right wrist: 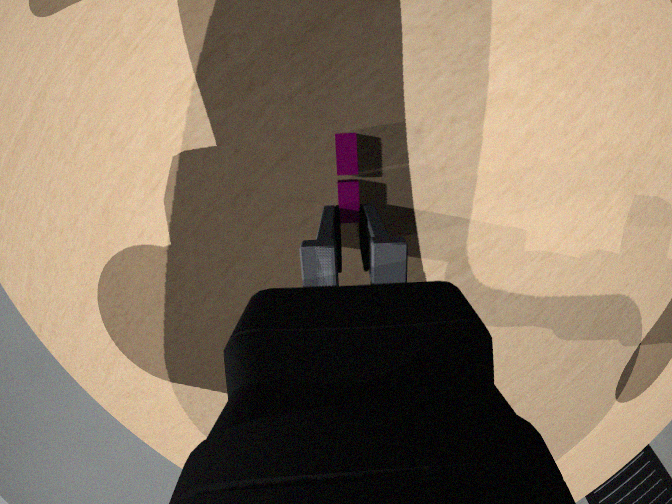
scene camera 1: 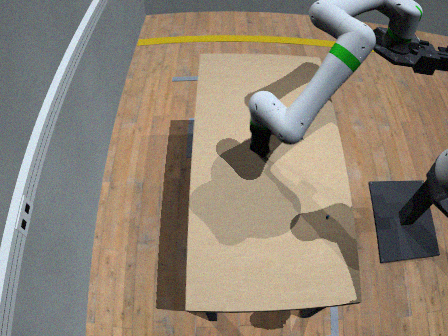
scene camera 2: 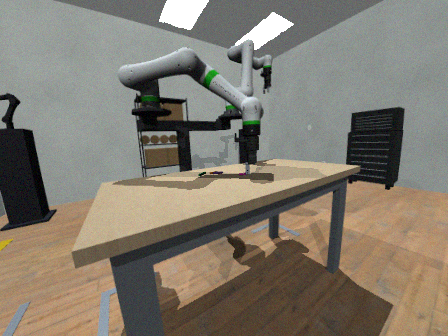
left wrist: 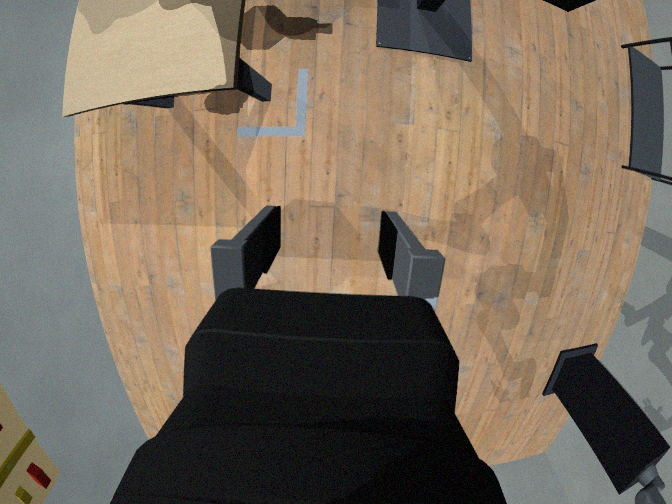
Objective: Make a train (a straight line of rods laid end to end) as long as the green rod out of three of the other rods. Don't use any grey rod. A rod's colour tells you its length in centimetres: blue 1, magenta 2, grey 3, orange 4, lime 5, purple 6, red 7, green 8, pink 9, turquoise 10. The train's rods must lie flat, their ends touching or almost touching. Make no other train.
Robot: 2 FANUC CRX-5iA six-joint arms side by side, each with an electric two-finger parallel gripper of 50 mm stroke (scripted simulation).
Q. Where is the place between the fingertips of my left gripper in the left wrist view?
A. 330,229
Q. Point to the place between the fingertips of my right gripper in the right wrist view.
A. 349,225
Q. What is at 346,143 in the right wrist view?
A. A magenta rod.
